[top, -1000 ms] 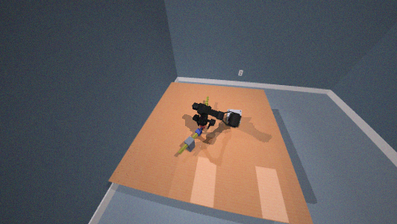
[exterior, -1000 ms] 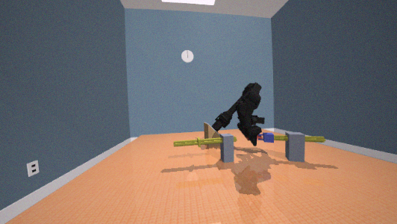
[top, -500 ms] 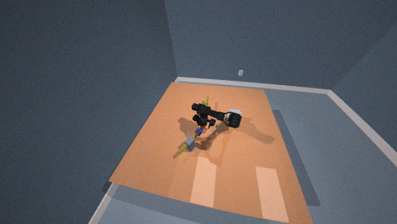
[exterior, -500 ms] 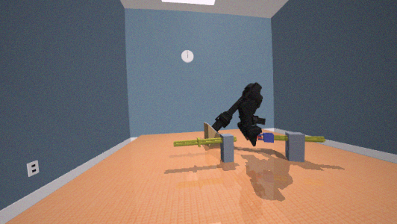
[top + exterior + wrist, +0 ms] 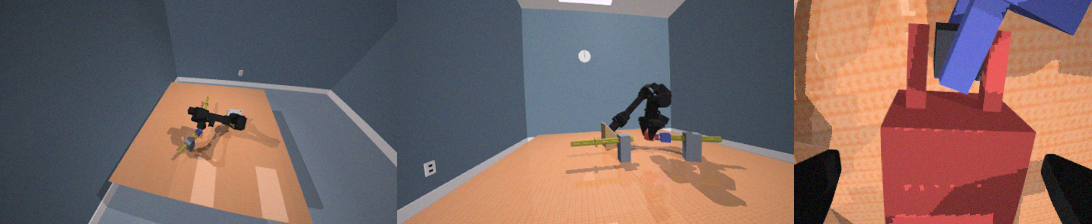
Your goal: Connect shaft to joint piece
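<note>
Now: the red square joint piece 2 cm to the left of my gripper tip and 1 cm above it.
</note>
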